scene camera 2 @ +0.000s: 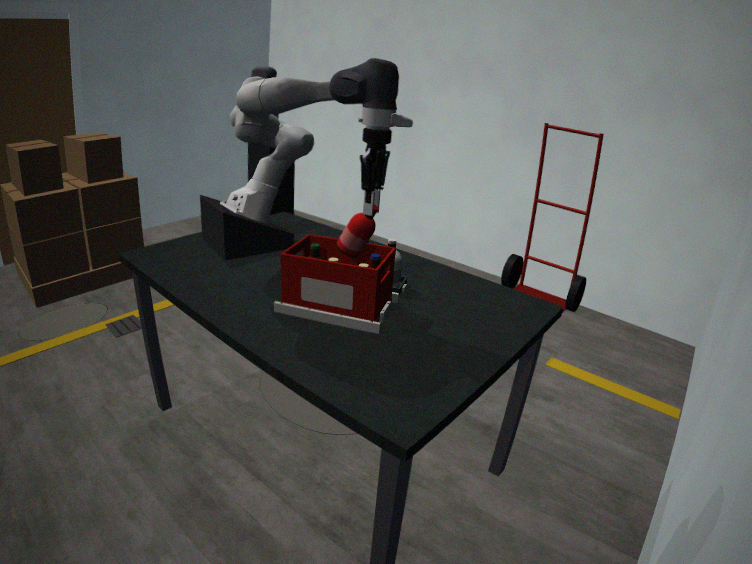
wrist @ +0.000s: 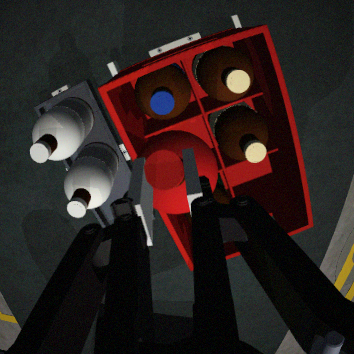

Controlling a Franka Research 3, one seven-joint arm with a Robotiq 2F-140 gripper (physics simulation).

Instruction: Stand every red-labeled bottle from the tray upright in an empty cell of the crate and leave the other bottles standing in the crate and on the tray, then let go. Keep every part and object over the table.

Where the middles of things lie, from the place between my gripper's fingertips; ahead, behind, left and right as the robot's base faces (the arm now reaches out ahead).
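Scene:
Red-labeled bottle (scene camera 2: 361, 227): my gripper 30 mm past it, 10 mm to the left of it, 50 mm above it. From my hand, pale crate rail (scene camera 2: 331, 318): 160 mm to the right, 20 mm behind, 270 mm below. From my hand, blue-capped bottle (wrist: 163, 93): 20 mm ahead, 200 mm below. Going by their middles, of the things named here: red-labeled bottle nearest to my gripper, pale crate rail farthest from it.

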